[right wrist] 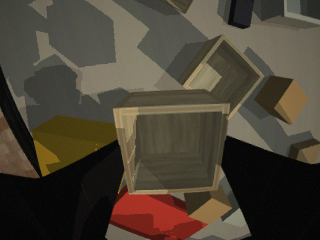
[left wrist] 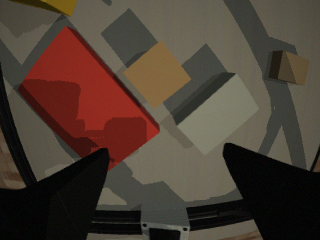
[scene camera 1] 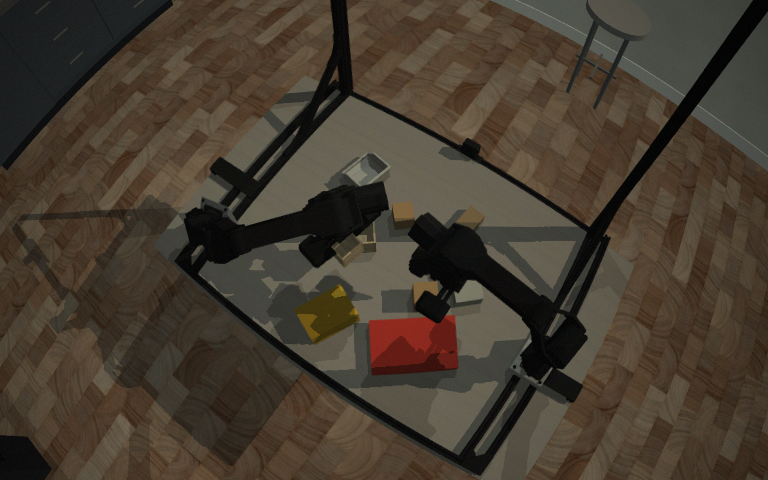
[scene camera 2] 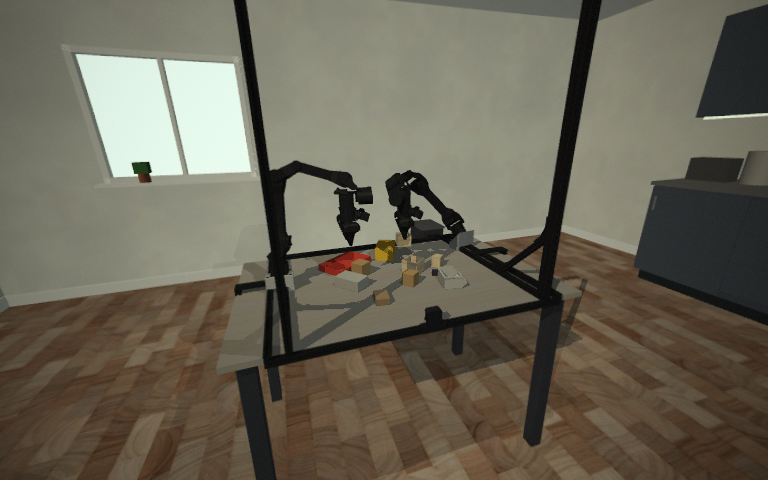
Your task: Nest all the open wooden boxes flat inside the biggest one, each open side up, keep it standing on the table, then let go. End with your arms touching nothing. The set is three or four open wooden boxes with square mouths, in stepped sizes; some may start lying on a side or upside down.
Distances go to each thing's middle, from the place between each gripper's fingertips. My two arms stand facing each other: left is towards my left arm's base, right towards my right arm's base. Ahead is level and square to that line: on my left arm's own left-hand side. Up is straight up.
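Labels:
I see the yellow block [scene camera 1: 331, 312], and my right gripper [scene camera 1: 344, 244] is 140 mm above it, 140 mm short of it and 20 mm to the right of it. The grey block [left wrist: 220, 109] is 280 mm to the left of my right hand, 150 mm below it and 70 mm behind it, while the red block [scene camera 1: 413, 345] is 230 mm to the left of that same hand, 120 mm ahead of it and 150 mm below it.
The yellow block is 240 mm to the right of my left hand [scene camera 1: 447, 291], 130 mm ahead of it and 150 mm below it. I find the grey block 160 mm below my left hand, 80 mm behind it and 30 mm to the left of it. The red block, for its part, is 170 mm below my left hand, 110 mm ahead of it and 20 mm to the right of it.

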